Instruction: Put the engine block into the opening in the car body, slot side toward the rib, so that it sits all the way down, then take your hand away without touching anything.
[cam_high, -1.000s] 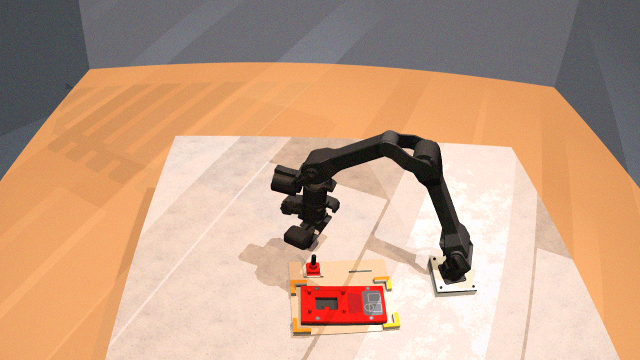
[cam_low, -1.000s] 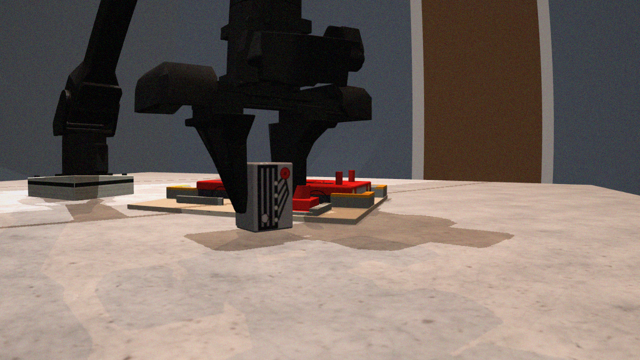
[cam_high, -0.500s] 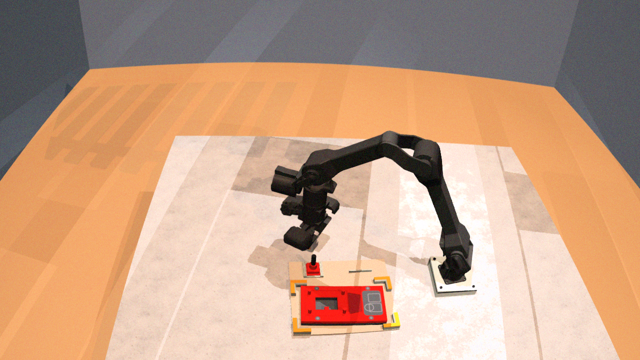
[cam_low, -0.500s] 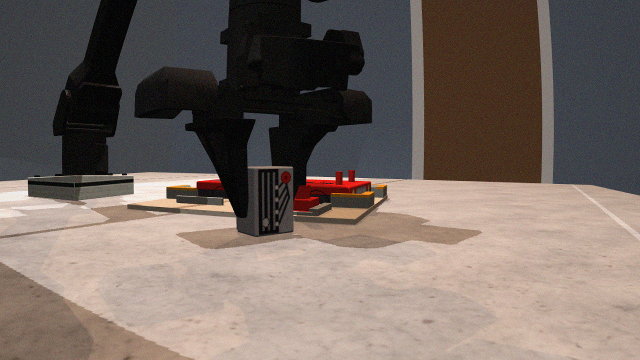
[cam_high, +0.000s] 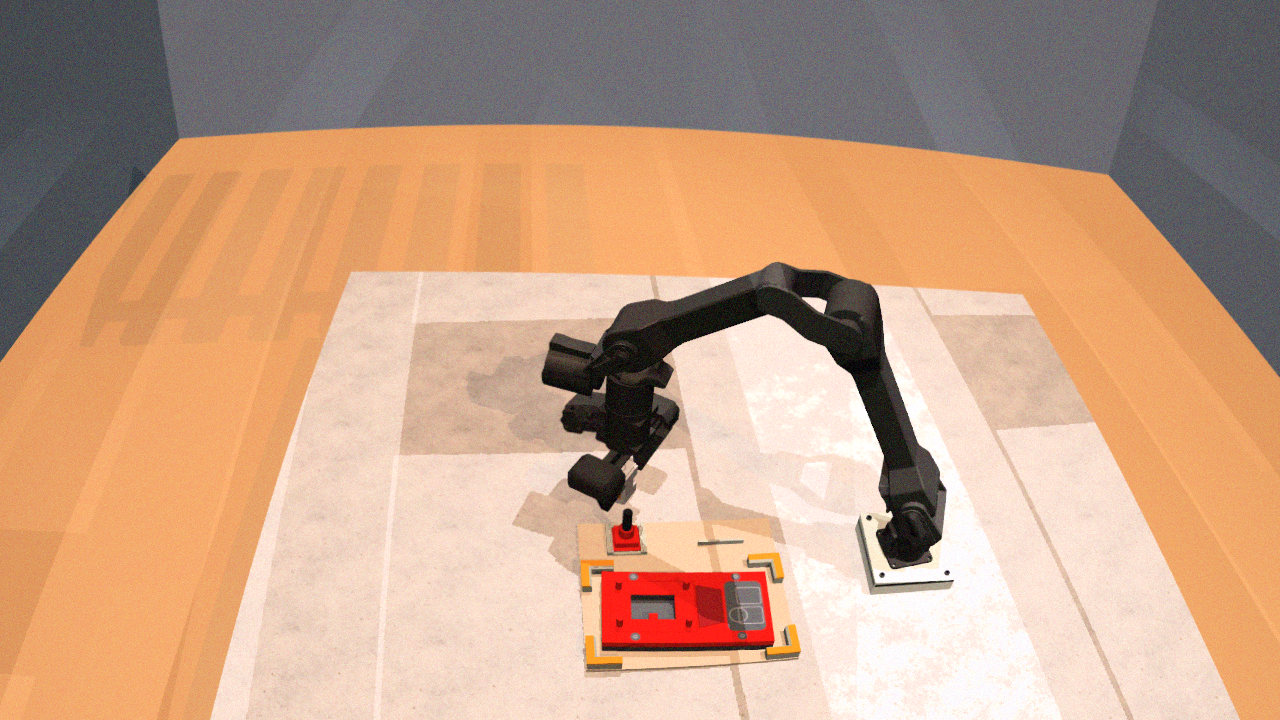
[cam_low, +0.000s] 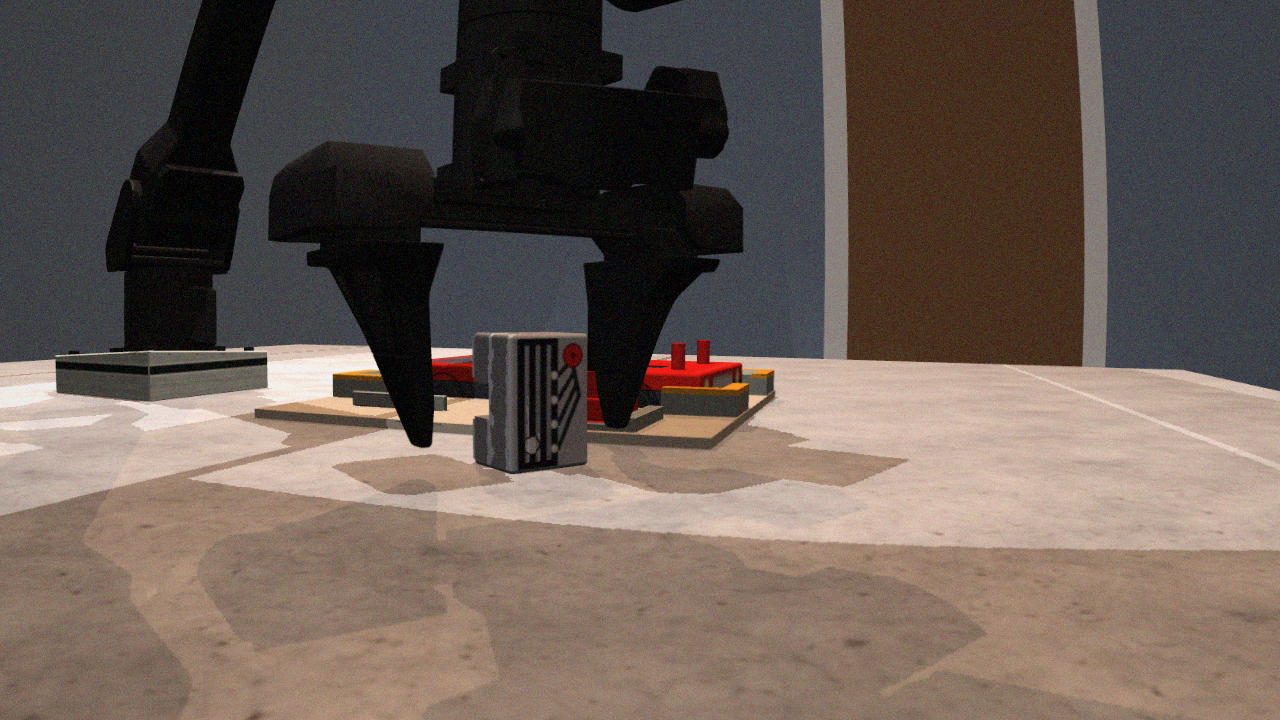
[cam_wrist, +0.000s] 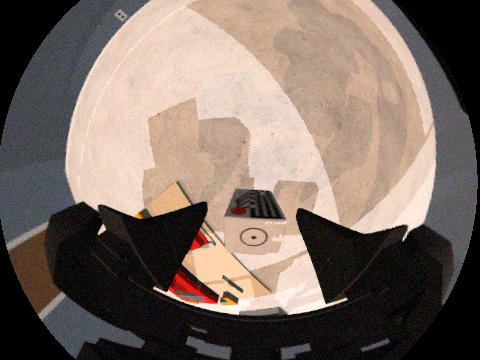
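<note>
The grey-white engine block lies 1 cm above my gripper tip.
</note>
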